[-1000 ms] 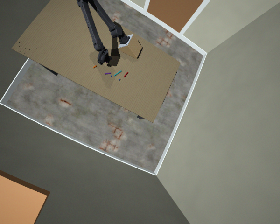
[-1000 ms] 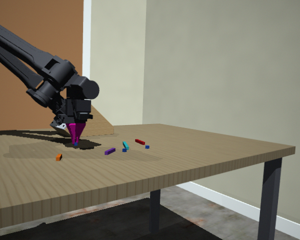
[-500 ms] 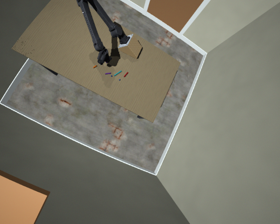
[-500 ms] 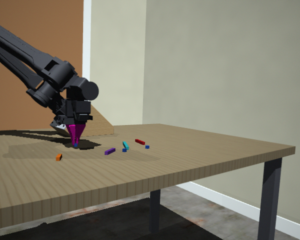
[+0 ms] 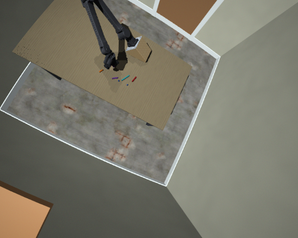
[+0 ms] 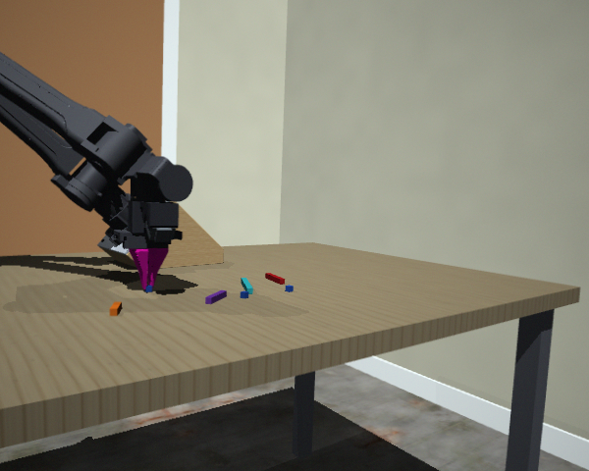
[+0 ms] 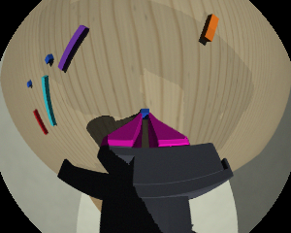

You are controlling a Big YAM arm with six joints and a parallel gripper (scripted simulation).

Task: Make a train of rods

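Now: hand 120 mm short of the orange rod, 80 mm to the left of it and 10 mm above it. Round my hand: turquoise rod (50 mm ahead, 170 mm to the left, 10 mm below); purple rod (110 mm ahead, 80 mm to the left, 10 mm below); red rod (10 mm ahead, 250 mm to the left, 10 mm below).
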